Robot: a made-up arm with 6 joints. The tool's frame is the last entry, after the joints. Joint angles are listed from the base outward. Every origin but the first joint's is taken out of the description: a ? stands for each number. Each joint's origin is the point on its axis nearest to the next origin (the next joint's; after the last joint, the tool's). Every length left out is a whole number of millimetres.
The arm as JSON. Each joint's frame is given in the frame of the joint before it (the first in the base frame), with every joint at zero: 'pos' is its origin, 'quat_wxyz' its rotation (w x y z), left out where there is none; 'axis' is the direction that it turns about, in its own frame. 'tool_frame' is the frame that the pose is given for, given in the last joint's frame.
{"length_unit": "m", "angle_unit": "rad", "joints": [
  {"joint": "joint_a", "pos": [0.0, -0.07, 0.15], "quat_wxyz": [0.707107, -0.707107, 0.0, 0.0], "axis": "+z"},
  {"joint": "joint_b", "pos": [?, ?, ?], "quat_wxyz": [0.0, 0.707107, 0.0, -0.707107], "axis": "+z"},
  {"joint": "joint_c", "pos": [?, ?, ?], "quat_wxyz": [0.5, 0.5, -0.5, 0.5], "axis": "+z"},
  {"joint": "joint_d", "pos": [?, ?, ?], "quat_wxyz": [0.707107, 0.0, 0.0, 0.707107], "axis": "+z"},
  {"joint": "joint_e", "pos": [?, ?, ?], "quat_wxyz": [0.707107, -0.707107, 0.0, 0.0], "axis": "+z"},
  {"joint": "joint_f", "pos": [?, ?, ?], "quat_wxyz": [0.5, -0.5, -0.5, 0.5], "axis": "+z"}
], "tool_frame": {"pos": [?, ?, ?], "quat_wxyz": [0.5, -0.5, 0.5, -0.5]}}
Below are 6 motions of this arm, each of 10 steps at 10 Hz.
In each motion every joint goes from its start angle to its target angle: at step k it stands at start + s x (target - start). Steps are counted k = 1, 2, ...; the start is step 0. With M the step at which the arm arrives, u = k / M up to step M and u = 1 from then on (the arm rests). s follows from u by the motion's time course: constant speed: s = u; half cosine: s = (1 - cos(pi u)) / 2; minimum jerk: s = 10 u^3 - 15 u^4 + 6 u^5.
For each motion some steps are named. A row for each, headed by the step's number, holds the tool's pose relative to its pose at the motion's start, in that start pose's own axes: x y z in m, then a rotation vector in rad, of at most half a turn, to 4 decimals.
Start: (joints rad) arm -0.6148 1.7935 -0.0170 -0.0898 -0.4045 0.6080
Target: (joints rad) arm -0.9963 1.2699 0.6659 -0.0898 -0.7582 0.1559
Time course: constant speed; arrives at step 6
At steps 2, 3, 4, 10:
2: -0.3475 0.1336 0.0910 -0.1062 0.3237 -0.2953
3: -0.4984 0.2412 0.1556 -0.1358 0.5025 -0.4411
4: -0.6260 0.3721 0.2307 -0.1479 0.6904 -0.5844
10: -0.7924 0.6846 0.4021 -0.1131 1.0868 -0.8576

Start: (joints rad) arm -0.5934 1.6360 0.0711 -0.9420 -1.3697 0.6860
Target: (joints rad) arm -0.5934 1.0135 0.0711 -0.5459 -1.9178 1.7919
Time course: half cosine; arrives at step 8
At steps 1, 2, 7, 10:
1: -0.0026 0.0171 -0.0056 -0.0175 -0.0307 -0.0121
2: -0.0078 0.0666 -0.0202 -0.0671 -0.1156 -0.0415
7: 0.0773 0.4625 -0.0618 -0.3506 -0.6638 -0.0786
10: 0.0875 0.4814 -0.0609 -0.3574 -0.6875 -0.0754

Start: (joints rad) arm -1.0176 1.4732 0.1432 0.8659 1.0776 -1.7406
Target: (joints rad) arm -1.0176 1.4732 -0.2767 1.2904 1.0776 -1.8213
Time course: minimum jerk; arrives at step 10
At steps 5, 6, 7, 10:
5: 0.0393 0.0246 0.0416 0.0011 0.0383 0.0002
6: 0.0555 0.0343 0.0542 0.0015 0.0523 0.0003
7: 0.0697 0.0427 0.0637 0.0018 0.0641 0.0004
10: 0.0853 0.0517 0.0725 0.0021 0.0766 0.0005

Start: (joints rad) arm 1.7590 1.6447 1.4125 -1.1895 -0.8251 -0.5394
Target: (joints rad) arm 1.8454 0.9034 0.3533 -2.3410 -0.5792 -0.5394
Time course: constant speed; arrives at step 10
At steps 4, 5, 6, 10:
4: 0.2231 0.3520 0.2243 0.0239 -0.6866 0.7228
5: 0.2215 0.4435 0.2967 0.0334 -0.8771 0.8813
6: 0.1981 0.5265 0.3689 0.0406 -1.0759 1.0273
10: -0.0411 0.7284 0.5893 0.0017 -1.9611 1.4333

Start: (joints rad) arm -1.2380 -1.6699 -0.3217 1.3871 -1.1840 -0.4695
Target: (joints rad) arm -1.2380 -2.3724 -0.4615 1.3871 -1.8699 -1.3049
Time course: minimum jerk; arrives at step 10
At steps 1, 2, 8, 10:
1: -0.0007 0.0052 -0.0011 -0.0051 0.0080 0.0034
2: -0.0052 0.0355 -0.0076 -0.0346 0.0536 0.0223
8: -0.2334 0.5691 -0.0824 -0.6152 0.6700 0.1634
10: -0.2582 0.6011 -0.0846 -0.6520 0.6970 0.1591

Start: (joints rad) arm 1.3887 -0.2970 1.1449 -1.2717 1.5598 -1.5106
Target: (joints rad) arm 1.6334 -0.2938 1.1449 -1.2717 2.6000 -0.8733
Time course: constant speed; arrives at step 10
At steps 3, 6, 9, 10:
3: -0.0317 0.0117 -0.0126 0.1153 -0.2209 0.3063
6: -0.0635 0.0190 -0.0238 0.2801 -0.4524 0.5934
9: -0.0957 0.0226 -0.0339 0.4910 -0.6828 0.8602
10: -0.1067 0.0228 -0.0372 0.5711 -0.7571 0.9447

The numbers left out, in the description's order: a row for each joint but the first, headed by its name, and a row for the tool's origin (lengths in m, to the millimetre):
joint_b: 0.06 -0.38 0.0
joint_c: 0.38 -0.21 0.0
joint_d: -0.02 -0.29 0.0
joint_e: -0.36 0.22 0.0
joint_f: 0.11 -0.15 0.0
tool: -0.02 0.1 0.0

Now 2 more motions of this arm.
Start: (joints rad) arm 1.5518 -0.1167 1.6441 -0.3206 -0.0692 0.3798
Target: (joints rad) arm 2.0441 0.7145 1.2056 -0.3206 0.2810 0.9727
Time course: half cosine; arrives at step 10
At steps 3, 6, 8, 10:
3: 0.1604 -0.0002 0.0997 -0.0324 -0.2595 0.1065
6: 0.4674 0.1386 0.3785 -0.0514 -0.7411 0.4480
8: 0.5878 0.3077 0.5353 -0.0201 -0.9453 0.6899
10: 0.6204 0.3882 0.5891 0.0010 -1.0087 0.7892

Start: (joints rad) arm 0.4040 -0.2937 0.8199 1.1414 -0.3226 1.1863
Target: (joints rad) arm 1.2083 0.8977 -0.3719 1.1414 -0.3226 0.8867
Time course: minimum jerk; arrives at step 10
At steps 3, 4, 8, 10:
3: 0.2698 0.0314 -0.0356 0.0543 -0.2161 0.0968
4: 0.5320 0.0904 -0.0006 0.1016 -0.4148 0.2399
8: 1.1037 0.7645 0.6182 0.1699 -1.0560 1.2260
10: 1.0879 0.8517 0.6830 0.1607 -1.0985 1.3416

